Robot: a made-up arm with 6 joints. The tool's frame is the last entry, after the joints.
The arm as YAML. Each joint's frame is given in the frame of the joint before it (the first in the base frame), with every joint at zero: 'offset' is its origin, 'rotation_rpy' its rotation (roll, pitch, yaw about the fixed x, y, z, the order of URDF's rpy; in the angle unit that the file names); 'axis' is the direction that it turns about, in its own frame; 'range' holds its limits. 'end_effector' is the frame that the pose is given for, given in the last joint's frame.
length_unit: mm
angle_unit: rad
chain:
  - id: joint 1
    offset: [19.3, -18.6, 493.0]
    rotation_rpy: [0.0, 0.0, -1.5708]
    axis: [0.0, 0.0, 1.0]
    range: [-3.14, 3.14]
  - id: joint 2
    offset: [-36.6, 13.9, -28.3]
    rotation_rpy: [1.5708, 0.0, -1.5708]
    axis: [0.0, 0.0, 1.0]
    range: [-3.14, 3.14]
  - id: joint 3
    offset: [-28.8, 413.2, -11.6]
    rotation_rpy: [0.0, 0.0, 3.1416]
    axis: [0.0, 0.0, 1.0]
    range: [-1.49, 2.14]
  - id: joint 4
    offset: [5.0, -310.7, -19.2]
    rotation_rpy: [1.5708, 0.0, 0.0]
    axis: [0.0, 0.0, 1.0]
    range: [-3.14, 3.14]
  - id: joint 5
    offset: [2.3, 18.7, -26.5]
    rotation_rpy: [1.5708, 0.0, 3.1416]
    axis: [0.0, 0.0, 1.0]
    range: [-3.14, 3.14]
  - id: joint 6
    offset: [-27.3, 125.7, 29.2]
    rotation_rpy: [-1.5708, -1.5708, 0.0]
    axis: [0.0, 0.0, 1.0]
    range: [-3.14, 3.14]
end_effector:
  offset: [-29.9, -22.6, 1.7]
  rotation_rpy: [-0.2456, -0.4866, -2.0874]
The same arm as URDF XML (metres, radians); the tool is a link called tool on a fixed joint. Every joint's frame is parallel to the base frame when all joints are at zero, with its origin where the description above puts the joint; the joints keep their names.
<robot name="arm">
  <link name="base_link"/>
  <link name="link1"/>
  <link name="link2"/>
  <link name="link3"/>
  <link name="link4"/>
  <link name="link5"/>
  <link name="link6"/>
  <link name="tool"/>
  <joint name="joint 1" type="revolute">
    <parent link="base_link"/>
    <child link="link1"/>
    <origin xyz="0.0193 -0.0186 0.493" rpy="0 0 0"/>
    <axis xyz="0 0 1"/>
    <limit lower="-3.14" upper="3.14"/>
  </joint>
  <joint name="joint 2" type="revolute">
    <parent link="link1"/>
    <child link="link2"/>
    <origin xyz="0.0139 0.0366 -0.0283" rpy="0 0 0"/>
    <axis xyz="0 1 0"/>
    <limit lower="-3.14" upper="3.14"/>
  </joint>
  <joint name="joint 3" type="revolute">
    <parent link="link2"/>
    <child link="link3"/>
    <origin xyz="0.0288 -0.0116 0.4132" rpy="0 0 0"/>
    <axis xyz="0 1 0"/>
    <limit lower="-1.49" upper="2.14"/>
  </joint>
  <joint name="joint 4" type="revolute">
    <parent link="link3"/>
    <child link="link4"/>
    <origin xyz="0.005 -0.0192 0.3107" rpy="0 0 0"/>
    <axis xyz="0 0 1"/>
    <limit lower="-3.14" upper="3.14"/>
  </joint>
  <joint name="joint 5" type="revolute">
    <parent link="link4"/>
    <child link="link5"/>
    <origin xyz="0.0023 0.0187 -0.0265" rpy="0 0 0"/>
    <axis xyz="0 1 0"/>
    <limit lower="-3.14" upper="3.14"/>
  </joint>
  <joint name="joint 6" type="revolute">
    <parent link="link5"/>
    <child link="link6"/>
    <origin xyz="0.0273 0.0292 0.1257" rpy="0 0 0"/>
    <axis xyz="0 0 1"/>
    <limit lower="-3.14" upper="3.14"/>
  </joint>
  <joint name="tool_fixed" type="fixed">
    <parent link="link6"/>
    <child link="tool"/>
    <origin xyz="0.0226 -0.0299 0.0017" rpy="-0.2456 -0.4866 -0.5166"/>
  </joint>
</robot>

